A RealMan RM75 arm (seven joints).
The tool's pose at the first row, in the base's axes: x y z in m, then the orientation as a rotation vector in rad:
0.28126, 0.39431, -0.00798, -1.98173, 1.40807, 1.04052
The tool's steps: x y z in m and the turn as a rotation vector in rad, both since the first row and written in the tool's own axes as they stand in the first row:
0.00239, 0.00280, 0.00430, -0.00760, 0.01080, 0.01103
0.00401, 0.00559, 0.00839, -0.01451, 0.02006, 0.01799
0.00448, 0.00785, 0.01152, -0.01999, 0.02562, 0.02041
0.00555, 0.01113, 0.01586, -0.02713, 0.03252, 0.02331
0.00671, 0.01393, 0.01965, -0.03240, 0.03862, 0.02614
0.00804, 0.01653, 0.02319, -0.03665, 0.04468, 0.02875
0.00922, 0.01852, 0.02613, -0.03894, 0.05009, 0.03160
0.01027, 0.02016, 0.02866, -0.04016, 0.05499, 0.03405
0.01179, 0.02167, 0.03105, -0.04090, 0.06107, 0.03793
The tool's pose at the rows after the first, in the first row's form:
0.27777, 0.39523, -0.01234, -1.98997, 1.42428, 1.04298
0.27421, 0.39642, -0.01595, -1.99857, 1.43528, 1.04432
0.27123, 0.39773, -0.01809, -2.00559, 1.43955, 1.04554
0.26705, 0.39925, -0.02139, -2.01460, 1.44465, 1.04731
0.26349, 0.40048, -0.02445, -2.02168, 1.44972, 1.04803
0.26022, 0.40149, -0.02751, -2.02813, 1.45479, 1.04776
0.25768, 0.40234, -0.03012, -2.03253, 1.46031, 1.04636
0.25557, 0.40309, -0.03240, -2.03597, 1.46538, 1.04425
0.25371, 0.40350, -0.03498, -2.03923, 1.47284, 1.04128

